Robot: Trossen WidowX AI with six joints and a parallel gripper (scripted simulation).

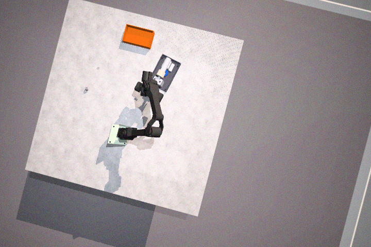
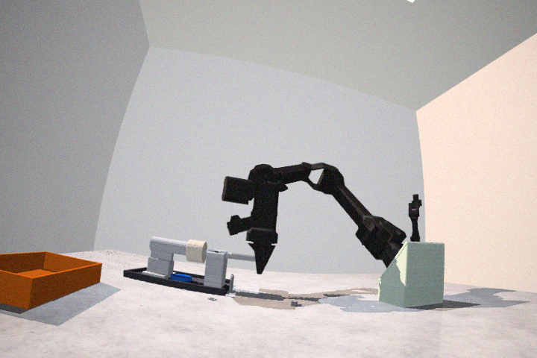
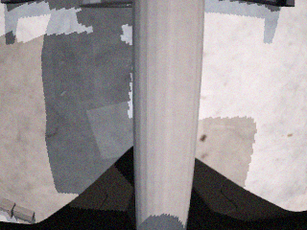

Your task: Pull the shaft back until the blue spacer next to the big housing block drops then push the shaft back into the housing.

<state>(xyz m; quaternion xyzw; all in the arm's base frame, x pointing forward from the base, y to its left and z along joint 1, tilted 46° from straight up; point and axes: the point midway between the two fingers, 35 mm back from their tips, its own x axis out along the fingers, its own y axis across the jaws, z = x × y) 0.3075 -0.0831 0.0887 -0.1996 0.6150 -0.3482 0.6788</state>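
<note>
Right now my gripper tip is 80 mm short of the shaft, 30 mm below it and 20 mm to the left of it. Also, from my gripper tip: blue spacer (180 mm ahead, 40 mm to the right, 30 mm below); then orange bin (380 mm ahead, 200 mm to the left, 40 mm below); then dark bit (110 mm to the left, 50 mm behind, 40 mm below).
</note>
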